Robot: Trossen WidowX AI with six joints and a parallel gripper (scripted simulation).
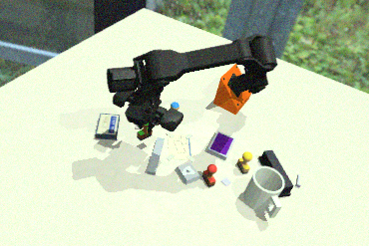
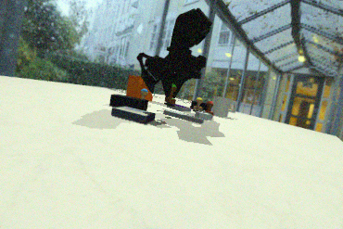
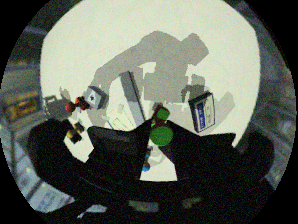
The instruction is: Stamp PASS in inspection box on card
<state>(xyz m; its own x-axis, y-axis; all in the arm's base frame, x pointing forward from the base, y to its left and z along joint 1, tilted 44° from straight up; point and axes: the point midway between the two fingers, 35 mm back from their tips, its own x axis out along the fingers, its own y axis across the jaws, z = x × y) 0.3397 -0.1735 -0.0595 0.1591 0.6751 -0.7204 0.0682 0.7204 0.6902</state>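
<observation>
My gripper tip is 210 mm to the right of the purple ink pad, 110 mm past it and 50 mm above it. Round my gripper tip: green-knobbed stamp (right at my gripper tip); then grey bar (50 mm to the left, 50 mm below, 20 mm ahead); then card (100 mm to the left, 60 mm below, 50 mm behind).
</observation>
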